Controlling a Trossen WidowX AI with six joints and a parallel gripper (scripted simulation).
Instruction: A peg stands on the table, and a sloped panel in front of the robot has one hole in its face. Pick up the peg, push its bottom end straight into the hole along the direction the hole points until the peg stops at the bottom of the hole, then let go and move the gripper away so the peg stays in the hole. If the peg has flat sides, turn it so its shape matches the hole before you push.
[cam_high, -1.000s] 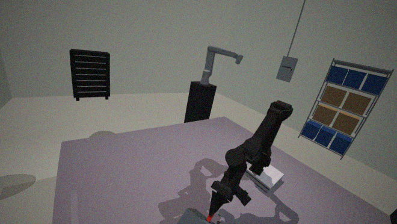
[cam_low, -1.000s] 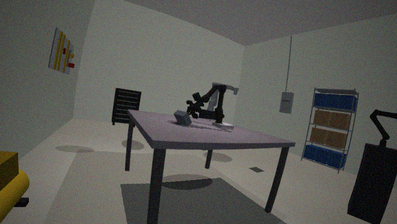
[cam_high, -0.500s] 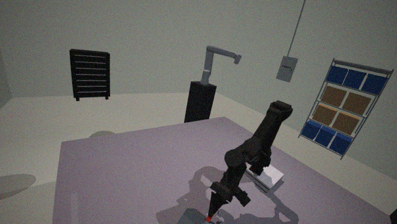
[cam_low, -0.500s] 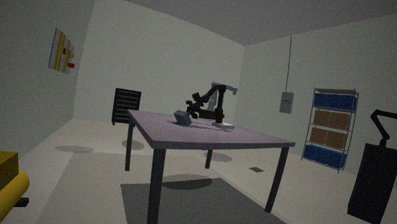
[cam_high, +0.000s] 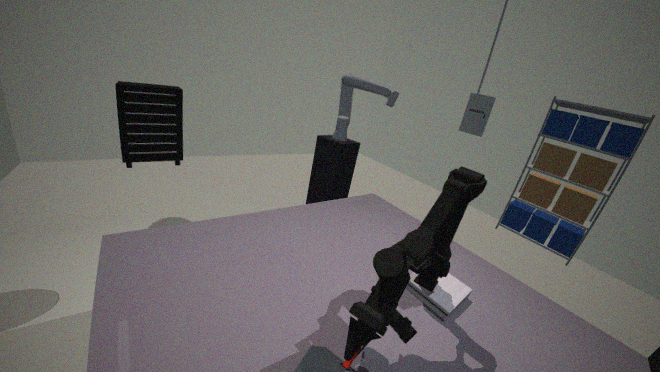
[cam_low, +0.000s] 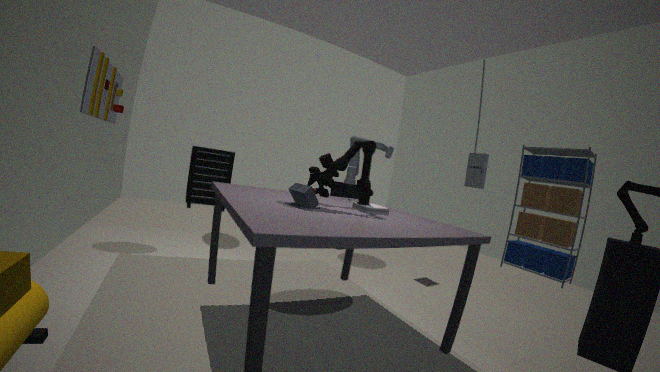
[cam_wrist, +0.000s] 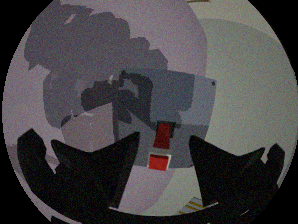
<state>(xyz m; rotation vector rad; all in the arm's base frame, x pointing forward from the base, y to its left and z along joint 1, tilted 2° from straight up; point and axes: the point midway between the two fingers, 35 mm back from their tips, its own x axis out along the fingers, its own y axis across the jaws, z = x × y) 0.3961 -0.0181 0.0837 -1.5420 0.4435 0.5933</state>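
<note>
Right now my gripper tip is 20 mm past the red peg and 10 mm below it. Round my gripper tip: sloped panel (30 mm ahead, 30 mm below).
</note>
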